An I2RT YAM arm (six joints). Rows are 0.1 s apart.
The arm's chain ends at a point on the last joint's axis. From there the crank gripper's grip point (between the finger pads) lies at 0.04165 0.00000 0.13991 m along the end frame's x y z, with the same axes.
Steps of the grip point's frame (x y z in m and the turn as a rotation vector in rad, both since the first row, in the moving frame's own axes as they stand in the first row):
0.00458 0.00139 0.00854 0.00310 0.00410 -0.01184
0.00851 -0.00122 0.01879 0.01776 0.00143 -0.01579
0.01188 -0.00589 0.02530 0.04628 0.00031 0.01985
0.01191 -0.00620 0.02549 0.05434 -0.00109 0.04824
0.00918 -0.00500 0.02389 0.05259 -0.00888 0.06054
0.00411 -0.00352 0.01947 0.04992 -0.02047 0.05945
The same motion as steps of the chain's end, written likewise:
0.00401 0.00232 0.00871 0.00310 0.00410 -0.01184
0.00833 0.00192 0.01888 0.01776 0.00143 -0.01579
0.01178 -0.00024 0.02544 0.04628 0.00031 0.01985
0.01193 -0.00061 0.02560 0.05434 -0.00109 0.04824
0.01028 -0.00012 0.02365 0.05259 -0.00888 0.06054
0.00685 0.00109 0.01876 0.04992 -0.02047 0.05945

